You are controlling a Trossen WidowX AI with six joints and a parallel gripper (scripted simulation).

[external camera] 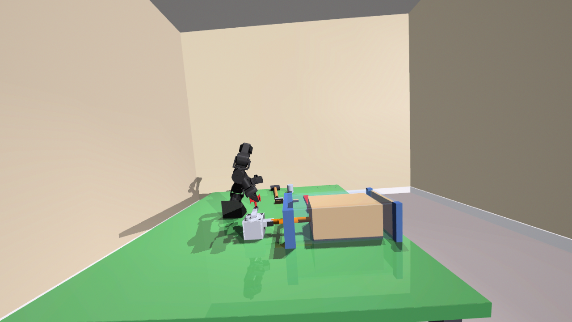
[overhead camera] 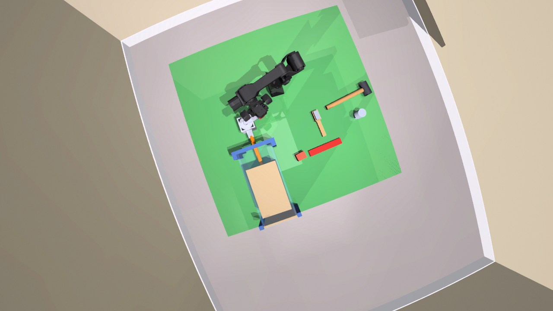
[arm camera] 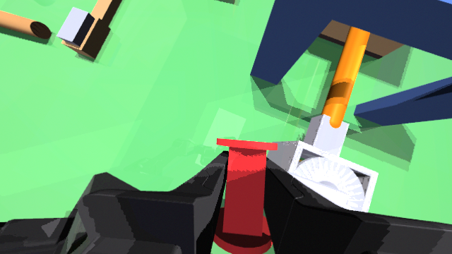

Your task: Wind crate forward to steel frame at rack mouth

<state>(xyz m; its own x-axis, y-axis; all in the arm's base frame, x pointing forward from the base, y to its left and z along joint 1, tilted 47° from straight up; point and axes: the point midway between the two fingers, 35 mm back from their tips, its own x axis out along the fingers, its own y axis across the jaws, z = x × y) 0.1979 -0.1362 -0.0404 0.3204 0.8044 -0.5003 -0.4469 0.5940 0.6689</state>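
The winch handle lies 4 cm to the right of my gripper tip and 3 cm below it. From my gripper tip the other things lie so: blue steel frame (17 cm ahead, 8 cm to the right, 3 cm below); winch (11 cm to the right, 10 cm below); red knob (1 cm to the right, 1 cm behind).
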